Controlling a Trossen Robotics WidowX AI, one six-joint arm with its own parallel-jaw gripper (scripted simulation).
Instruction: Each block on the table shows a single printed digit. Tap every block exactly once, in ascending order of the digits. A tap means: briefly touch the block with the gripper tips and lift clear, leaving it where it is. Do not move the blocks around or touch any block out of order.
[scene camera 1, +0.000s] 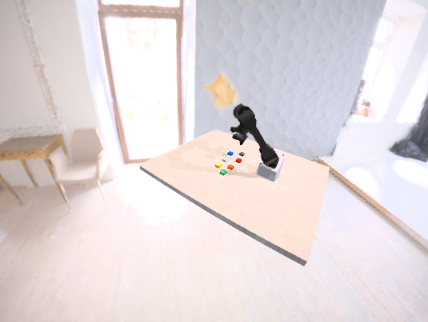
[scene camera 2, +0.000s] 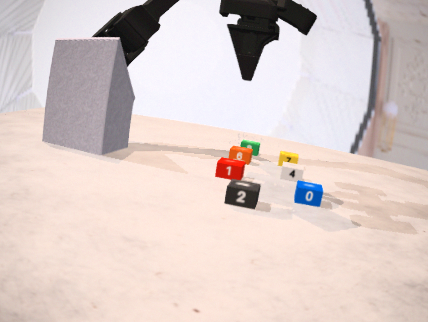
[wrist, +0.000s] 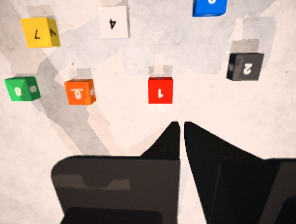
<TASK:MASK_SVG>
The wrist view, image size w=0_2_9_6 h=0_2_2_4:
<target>my gripper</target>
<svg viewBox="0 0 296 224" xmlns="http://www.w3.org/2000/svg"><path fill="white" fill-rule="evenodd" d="M184 122L186 154L206 224L296 224L296 158L259 158L191 121ZM178 121L172 121L158 139L140 156L74 155L57 162L51 169L51 181L64 214L59 224L178 224L181 172L181 128Z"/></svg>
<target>black 2 block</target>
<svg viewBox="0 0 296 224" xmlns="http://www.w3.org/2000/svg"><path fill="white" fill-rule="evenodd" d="M229 53L227 79L231 81L259 81L265 54Z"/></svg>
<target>orange 6 block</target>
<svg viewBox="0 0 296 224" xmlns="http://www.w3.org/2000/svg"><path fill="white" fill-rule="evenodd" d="M64 82L69 105L91 105L96 101L93 79L70 79Z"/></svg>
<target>yellow 7 block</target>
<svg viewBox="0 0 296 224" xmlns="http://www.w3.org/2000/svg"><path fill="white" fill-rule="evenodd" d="M20 19L29 48L61 47L55 19L47 17Z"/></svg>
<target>green block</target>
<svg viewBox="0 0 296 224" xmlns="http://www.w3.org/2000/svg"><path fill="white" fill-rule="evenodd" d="M3 80L11 101L34 101L41 98L35 76L16 76Z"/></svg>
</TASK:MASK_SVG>
